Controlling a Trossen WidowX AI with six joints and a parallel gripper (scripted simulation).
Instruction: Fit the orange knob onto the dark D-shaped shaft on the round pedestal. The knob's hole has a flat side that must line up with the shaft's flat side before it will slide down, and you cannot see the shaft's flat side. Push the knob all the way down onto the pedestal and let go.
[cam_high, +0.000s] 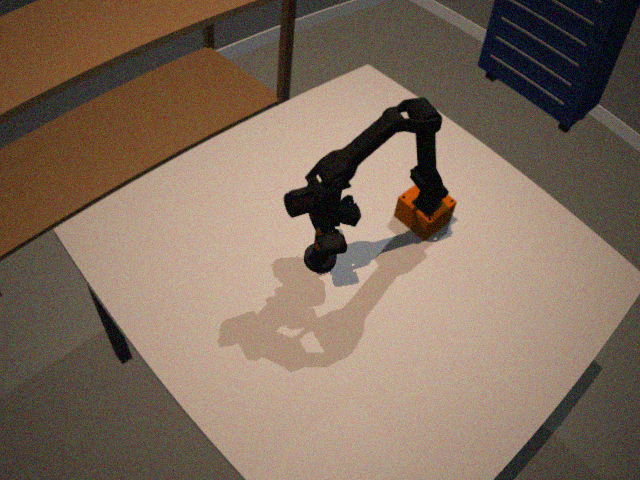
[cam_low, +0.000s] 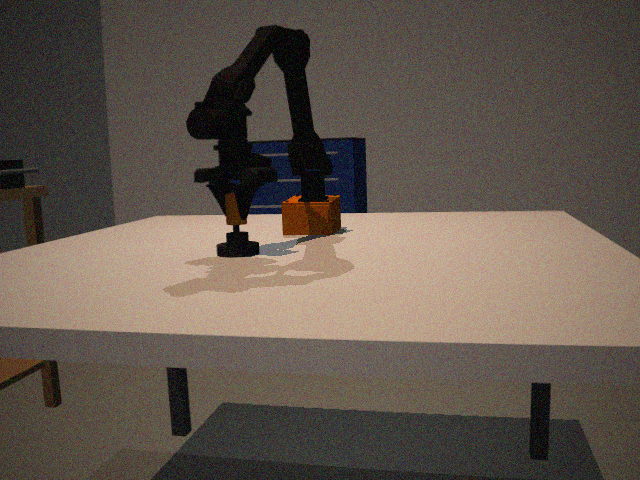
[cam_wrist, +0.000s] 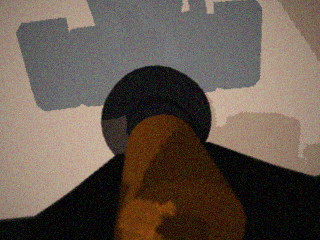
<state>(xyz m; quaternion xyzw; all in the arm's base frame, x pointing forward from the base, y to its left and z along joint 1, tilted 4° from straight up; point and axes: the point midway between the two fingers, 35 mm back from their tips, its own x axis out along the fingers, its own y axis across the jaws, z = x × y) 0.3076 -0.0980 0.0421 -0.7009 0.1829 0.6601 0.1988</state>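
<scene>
Now: gripper tip 2 cm below the orange knob. From my gripper tip the other things lie so: dark round pedestal: 4 cm below.
</scene>
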